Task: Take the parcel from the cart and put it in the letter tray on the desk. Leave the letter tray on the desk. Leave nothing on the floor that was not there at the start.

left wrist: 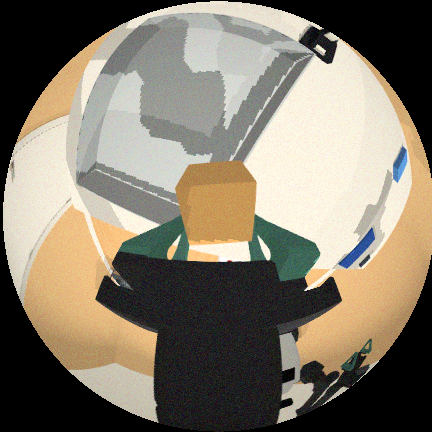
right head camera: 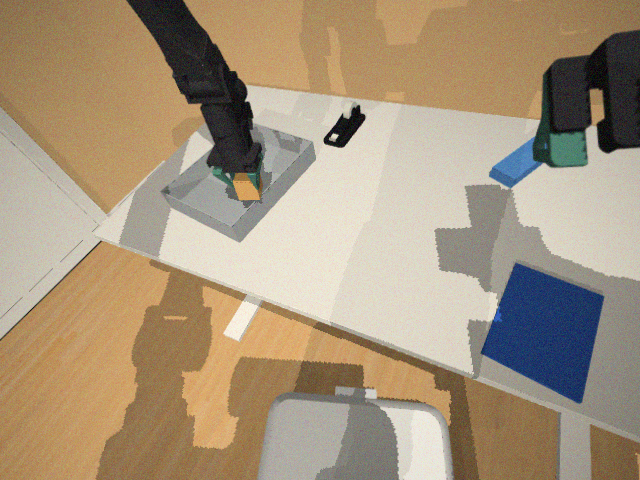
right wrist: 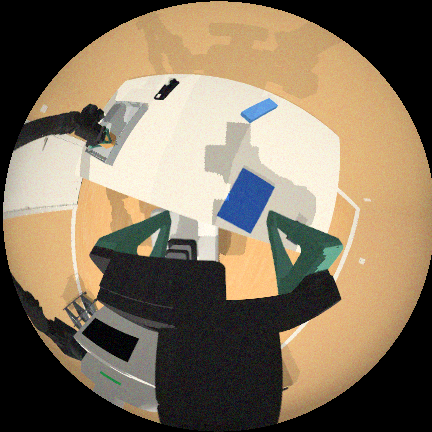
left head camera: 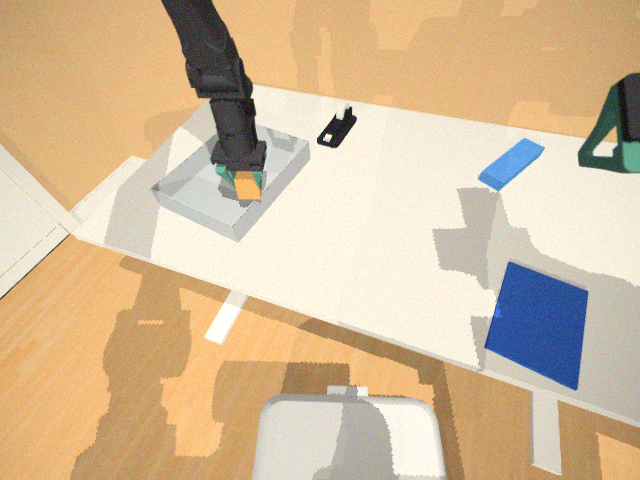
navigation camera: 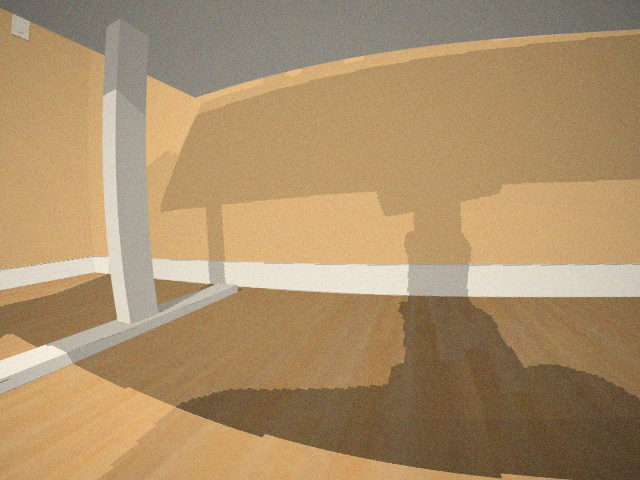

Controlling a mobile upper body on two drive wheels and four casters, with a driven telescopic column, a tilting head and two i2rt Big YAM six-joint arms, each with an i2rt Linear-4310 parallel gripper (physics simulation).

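Frame: origin at the left arm's base, x back, y right, z up, level; centimetres.
Seen in the pictures: left gripper, between the fingertips: (left wrist: 218,216) (right head camera: 247,188) (right wrist: 106,143) (left head camera: 248,187); right gripper, between the fingertips: (right head camera: 598,148) (right wrist: 218,215) (left head camera: 635,156).
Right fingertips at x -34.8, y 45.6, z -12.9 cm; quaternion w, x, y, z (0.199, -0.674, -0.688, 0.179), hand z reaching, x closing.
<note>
A point is followed by its place in that frame.
The parcel (left head camera: 248,187) @(y -0.8, x -61.8, z -43.1 cm) (right head camera: 247,189) @(y -0.7, x -61.8, z -43.4 cm) (left wrist: 220,212) @(y -0.9, x -64.8, z -41.2 cm) (right wrist: 108,142) is a small orange-brown box. My left gripper (left head camera: 241,177) @(y -1.1, x -62.5, z -43.7 cm) (right head camera: 239,177) (left wrist: 218,216) @(y -1.1, x -62.5, z -43.7 cm) (right wrist: 106,143) @(y -1.1, x -62.5, z -43.7 cm) is shut on it. It holds the parcel over the near right part of the grey letter tray (left head camera: 273,190) @(y 2.8, x -68.7, z -50.9 cm) (right head camera: 279,188) @(y 3.5, x -70.0, z -51.3 cm) (left wrist: 132,200) @(y -14.9, x -60.5, z -50.4 cm) (right wrist: 129,135) @(y 3.6, x -69.8, z -53.9 cm); the exact height is hard to tell. The tray stands at the left end of the white desk (left head camera: 361,232) @(y 24.6, x -58.2, z -54.4 cm) (right head camera: 310,248) @(y 13.2, x -53.4, z -54.4 cm). My right gripper (right wrist: 218,215) @(y 45.6, x -34.8, z -12.9 cm) is open and empty, with its fingers far apart; part of it shows at the right edge of the head views. The cart cannot be made out for certain.
A black tape dispenser (left head camera: 337,130) @(y 18.7, x -94.0, z -51.4 cm) (right head camera: 344,129) @(y 18.9, x -94.1, z -51.4 cm) stands right of the tray. A light blue block (left head camera: 511,162) @(y 64.1, x -79.4, z -51.4 cm) (right wrist: 259,110) @(y 64.3, x -78.4, z -51.4 cm) and a dark blue flat object (left head camera: 540,325) @(y 57.3, x -35.7, z -53.6 cm) (right wrist: 246,200) @(y 57.5, x -37.2, z -53.5 cm) lie farther right. A white surface (left head camera: 25,227) @(y -124.7, x -101.1, z -107.6 cm) is at the left. A desk leg (navigation camera: 129,180) @(y -18.9, x -87.8, z -93.0 cm) shows in the navigation view.
</note>
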